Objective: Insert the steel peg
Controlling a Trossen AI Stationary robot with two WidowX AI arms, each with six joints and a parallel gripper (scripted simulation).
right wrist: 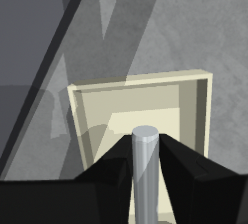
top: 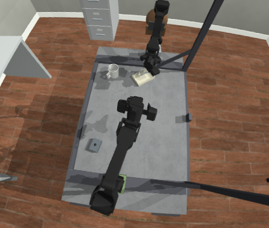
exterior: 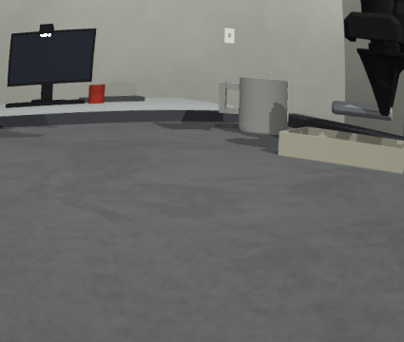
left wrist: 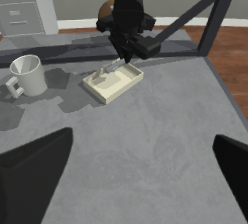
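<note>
Right now the steel peg is 380 mm to the right of my left hand, 250 mm below it and 40 mm ahead of it. The rest, counted from my left hand: shallow tray (370 mm to the right, 300 mm below, 40 mm ahead).
My right gripper is now 80 mm above the shallow tray, 30 mm to the right of it and 30 mm short of it. Round my right hand: steel peg: 30 mm below, 20 mm to the left, 20 mm ahead.
</note>
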